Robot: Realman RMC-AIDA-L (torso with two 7-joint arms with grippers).
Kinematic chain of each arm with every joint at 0, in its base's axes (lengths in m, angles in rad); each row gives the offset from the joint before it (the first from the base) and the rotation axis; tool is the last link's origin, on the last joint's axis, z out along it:
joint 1: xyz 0 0 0.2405 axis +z
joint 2: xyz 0 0 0 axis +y
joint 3: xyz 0 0 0.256 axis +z
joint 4: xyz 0 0 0 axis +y
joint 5: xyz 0 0 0.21 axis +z
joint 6: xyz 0 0 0 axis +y
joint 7: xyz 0 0 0.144 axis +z
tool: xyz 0 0 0
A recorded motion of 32 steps. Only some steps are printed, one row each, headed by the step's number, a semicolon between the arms.
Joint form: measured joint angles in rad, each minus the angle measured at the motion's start. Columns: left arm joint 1, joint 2, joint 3, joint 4, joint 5, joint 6, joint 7; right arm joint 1, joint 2, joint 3, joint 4, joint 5, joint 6, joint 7.
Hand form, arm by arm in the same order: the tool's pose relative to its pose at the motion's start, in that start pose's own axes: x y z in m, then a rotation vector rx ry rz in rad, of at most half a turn. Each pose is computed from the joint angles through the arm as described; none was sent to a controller.
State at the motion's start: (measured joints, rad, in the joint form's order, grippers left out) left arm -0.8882 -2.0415 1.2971 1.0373 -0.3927 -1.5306 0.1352; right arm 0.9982 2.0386 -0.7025 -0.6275 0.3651 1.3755 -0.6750
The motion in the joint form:
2: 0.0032 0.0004 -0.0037 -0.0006 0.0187 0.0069 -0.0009; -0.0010 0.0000 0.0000 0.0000 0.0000 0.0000 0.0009
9: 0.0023 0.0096 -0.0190 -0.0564 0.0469 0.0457 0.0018; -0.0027 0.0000 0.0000 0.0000 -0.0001 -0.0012 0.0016
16: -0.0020 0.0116 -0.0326 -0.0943 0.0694 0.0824 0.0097; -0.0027 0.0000 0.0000 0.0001 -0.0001 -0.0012 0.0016
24: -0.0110 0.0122 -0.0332 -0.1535 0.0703 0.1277 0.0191; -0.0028 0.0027 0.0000 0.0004 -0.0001 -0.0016 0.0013
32: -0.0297 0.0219 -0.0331 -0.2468 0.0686 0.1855 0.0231; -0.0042 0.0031 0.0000 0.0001 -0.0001 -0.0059 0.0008
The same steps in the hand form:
2: -0.0003 -0.0041 0.0004 0.0179 0.0034 -0.0060; 0.0004 -0.0003 0.0001 0.0000 0.0003 0.0018
9: -0.0028 -0.0176 0.0078 0.0468 -0.0046 -0.0361; 0.0009 -0.0008 0.0002 0.0009 0.0000 0.0041
16: -0.0026 -0.0250 0.0128 0.0664 0.0008 -0.0467; 0.0009 -0.0008 0.0002 0.0008 0.0001 0.0042
24: -0.0035 -0.0278 0.0222 0.0688 -0.0042 -0.0498; 0.0013 0.0001 0.0013 -0.0015 0.0012 0.0037
32: -0.0056 -0.0342 0.0338 0.0770 -0.0192 -0.0650; 0.0014 -0.0005 0.0015 0.0010 -0.0017 0.0044

